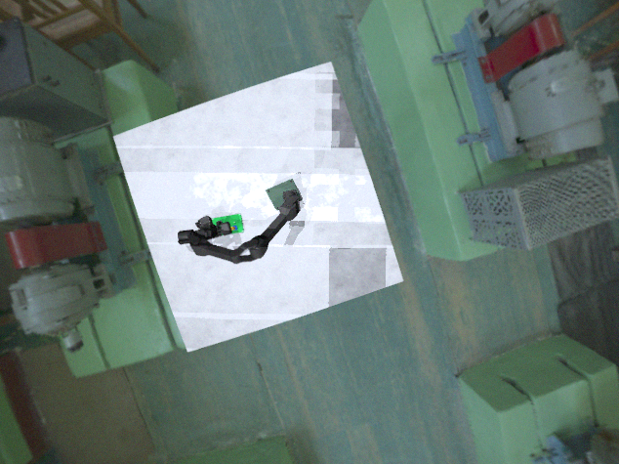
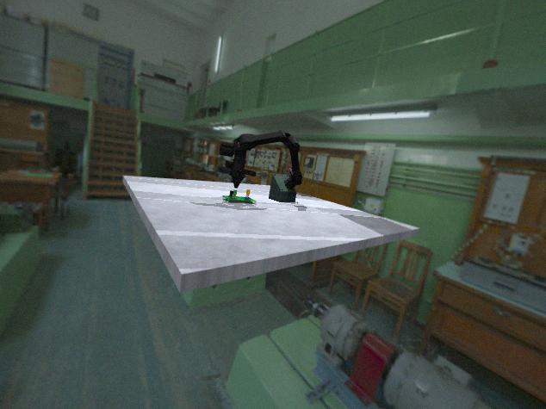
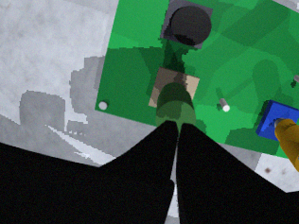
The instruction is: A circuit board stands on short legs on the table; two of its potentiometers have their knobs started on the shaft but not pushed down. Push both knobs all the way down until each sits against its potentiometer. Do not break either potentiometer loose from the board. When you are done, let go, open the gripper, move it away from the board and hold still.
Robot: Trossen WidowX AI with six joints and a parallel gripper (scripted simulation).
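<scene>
Now: the green knob 3 cm below my gripper tip.
</scene>
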